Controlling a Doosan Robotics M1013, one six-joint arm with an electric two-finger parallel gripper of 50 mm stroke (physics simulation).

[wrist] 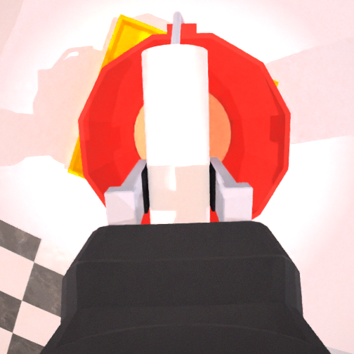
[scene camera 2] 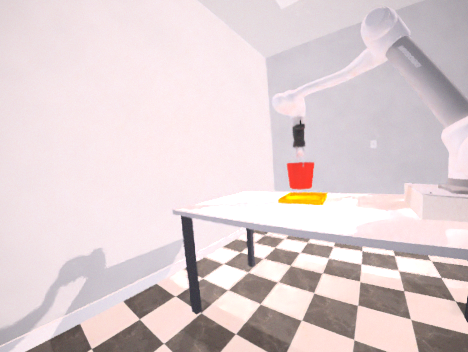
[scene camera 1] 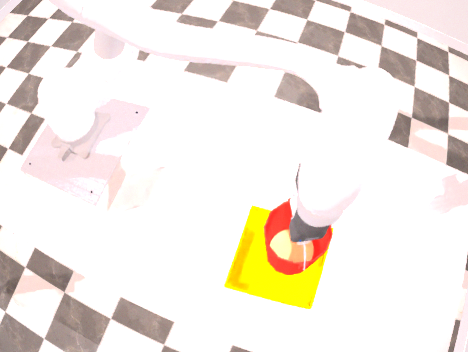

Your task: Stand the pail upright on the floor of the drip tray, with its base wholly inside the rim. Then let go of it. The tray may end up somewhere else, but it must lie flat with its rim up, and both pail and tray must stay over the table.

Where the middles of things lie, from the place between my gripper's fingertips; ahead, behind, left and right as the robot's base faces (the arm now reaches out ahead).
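There is the yellow drip tray (scene camera 1: 250, 272), and my gripper is 10 mm past it and 270 mm above it.
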